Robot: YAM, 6 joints.
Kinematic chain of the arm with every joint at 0, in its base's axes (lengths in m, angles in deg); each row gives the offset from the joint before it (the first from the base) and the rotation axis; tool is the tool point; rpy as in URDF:
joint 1: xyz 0 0 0.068 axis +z
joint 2: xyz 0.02 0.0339 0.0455 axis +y
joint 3: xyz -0.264 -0.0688 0 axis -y
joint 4: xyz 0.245 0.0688 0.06 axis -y
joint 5: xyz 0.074 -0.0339 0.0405 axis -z
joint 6: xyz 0.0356 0 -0.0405 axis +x
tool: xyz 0 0 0 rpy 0 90 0
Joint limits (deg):
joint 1: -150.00..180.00
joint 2: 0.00..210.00
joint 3: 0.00..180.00
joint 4: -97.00..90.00
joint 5: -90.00..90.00
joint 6: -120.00..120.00
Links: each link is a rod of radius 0.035 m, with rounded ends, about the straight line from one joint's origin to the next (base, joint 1, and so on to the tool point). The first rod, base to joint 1, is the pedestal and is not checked.
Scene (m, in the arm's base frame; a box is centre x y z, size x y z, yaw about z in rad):
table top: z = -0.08
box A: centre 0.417 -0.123 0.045 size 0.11 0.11 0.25 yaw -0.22
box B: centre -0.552 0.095 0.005 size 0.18 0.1 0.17 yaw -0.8
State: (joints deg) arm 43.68 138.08 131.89 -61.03 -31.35 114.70
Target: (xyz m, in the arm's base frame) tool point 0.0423 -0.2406 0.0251
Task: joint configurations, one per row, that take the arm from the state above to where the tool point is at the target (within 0.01 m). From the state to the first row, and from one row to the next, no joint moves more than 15 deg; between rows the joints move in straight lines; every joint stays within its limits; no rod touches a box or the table.
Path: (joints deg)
1: 39.16 124.34 129.23 -64.79 -33.11 115.58
2: 34.64 110.59 126.58 -68.56 -34.87 116.47
3: 30.12 96.85 123.92 -72.32 -36.63 117.35
4: 25.60 83.11 121.26 -76.09 -38.39 118.23
5: 21.08 69.36 118.61 -79.85 -40.15 119.12
6: 16.56 55.62 115.95 -83.62 -41.90 120.00
7: 2.52 67.51 108.65 -83.48 -37.59 119.24
8: -11.52 79.40 101.36 -83.34 -33.28 118.49
9: -25.56 91.29 94.06 -83.19 -28.96 117.73
10: -39.60 103.18 86.76 -83.05 -24.65 116.97
11: -53.64 115.06 79.47 -82.91 -20.33 116.21
12: -67.68 126.95 72.17 -82.77 -16.02 115.46
13: -81.72 138.84 64.87 -82.63 -11.70 114.70

